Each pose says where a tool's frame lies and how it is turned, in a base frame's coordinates. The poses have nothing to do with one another.
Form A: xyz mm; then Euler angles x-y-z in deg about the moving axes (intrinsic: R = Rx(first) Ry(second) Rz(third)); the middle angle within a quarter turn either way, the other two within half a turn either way.
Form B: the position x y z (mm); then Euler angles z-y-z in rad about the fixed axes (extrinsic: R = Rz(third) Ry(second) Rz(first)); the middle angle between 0 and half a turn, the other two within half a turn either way. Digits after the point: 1 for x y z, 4 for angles.
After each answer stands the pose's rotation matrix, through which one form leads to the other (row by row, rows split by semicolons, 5 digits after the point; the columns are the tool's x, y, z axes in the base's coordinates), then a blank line. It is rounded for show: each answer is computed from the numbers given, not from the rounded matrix.
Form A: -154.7, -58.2, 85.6, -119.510, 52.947, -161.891
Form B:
-154.7, -58.2, 85.6, 1.4626, 1.8721, 0.5813
-0.57271 0.18729 0.79808; 0.81325 0.25229 0.52438; -0.10314 0.94935 -0.29680

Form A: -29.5, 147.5, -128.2, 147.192, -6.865, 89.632
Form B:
-29.5, 147.5, -128.2, 2.9518, 2.5580, -1.7894
0.00638 -0.99281 -0.11953; -0.84089 0.05937 -0.53794; 0.54117 0.10394 -0.83447

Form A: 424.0, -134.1, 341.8, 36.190, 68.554, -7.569
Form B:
424.0, -134.1, 341.8, 0.5341, 1.2713, -0.2279
0.36244 0.04816 0.93076; 0.43849 0.87242 -0.21589; -0.82242 0.48637 0.29508

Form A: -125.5, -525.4, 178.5, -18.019, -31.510, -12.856
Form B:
-125.5, -525.4, 178.5, -2.8093, 0.6254, 2.6743
0.83118 0.18969 -0.52265; -0.05397 0.96309 0.26372; 0.55338 -0.19099 0.81073

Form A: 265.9, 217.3, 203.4, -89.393, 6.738, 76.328
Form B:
265.9, 217.3, 203.4, -0.2374, 1.5603, 1.4532
0.23473 -0.96495 0.11733; -0.01744 0.11650 0.99304; -0.97190 -0.23514 0.01052

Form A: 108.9, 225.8, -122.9, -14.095, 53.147, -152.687
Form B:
108.9, 225.8, -122.9, -2.9690, 0.9500, 0.1805
-0.53290 0.27520 0.80018; -0.27189 -0.95118 0.14606; 0.80131 -0.13973 0.58171

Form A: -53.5, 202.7, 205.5, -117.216, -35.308, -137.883
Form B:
-53.5, 202.7, 205.5, 2.5948, 1.9533, 2.2434
-0.60533 0.54729 -0.57797; -0.07454 0.68395 0.72571; 0.79247 0.48238 -0.37322

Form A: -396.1, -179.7, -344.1, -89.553, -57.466, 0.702
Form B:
-396.1, -179.7, -344.1, -1.5651, 1.5666, 2.5738
0.53776 -0.00659 -0.84307; 0.84308 -0.00253 0.53778; -0.00567 -0.99998 0.00420

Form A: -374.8, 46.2, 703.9, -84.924, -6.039, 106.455
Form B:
-374.8, 46.2, 703.9, 0.2778, 1.4827, 1.6766
-0.28169 -0.95372 -0.10521; 0.05517 -0.12556 0.99055; -0.95792 0.27322 0.08799

